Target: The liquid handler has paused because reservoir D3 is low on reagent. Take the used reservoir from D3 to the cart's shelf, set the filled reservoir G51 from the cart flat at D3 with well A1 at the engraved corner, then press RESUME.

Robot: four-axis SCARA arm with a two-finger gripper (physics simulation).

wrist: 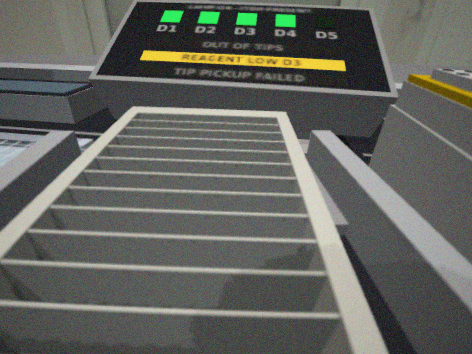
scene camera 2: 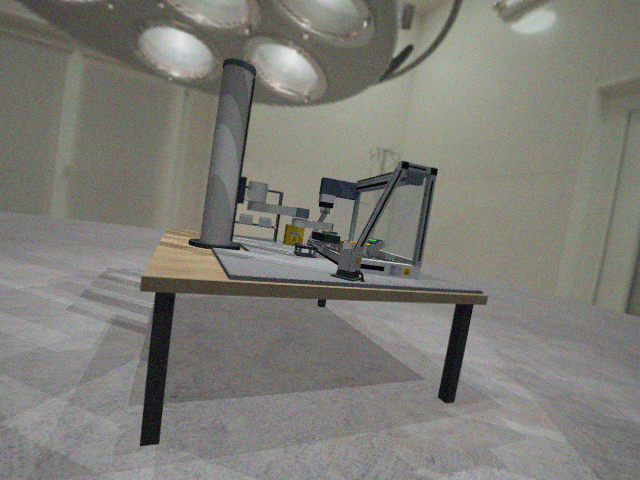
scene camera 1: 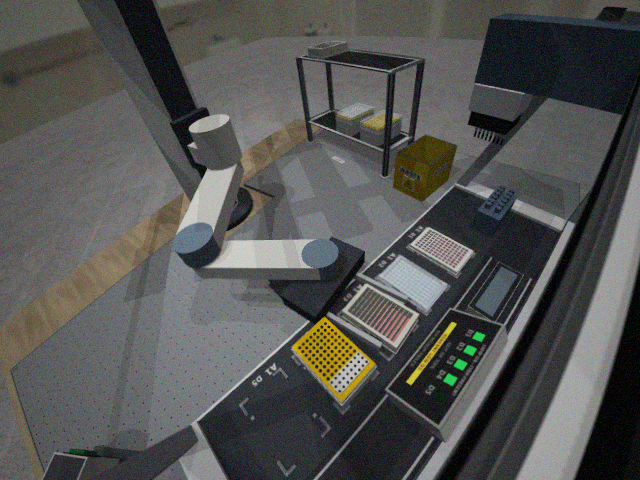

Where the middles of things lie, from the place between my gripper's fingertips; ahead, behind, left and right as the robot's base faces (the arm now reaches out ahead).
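Relative to the clear well plate [scene camera 1: 423,289], my gripper is 20 mm above it, 10 mm past it and 120 mm to the right of it. Yellow bin [scene camera 1: 423,166]: 10 mm below my hand, 150 mm behind it, 550 mm to the left of it.
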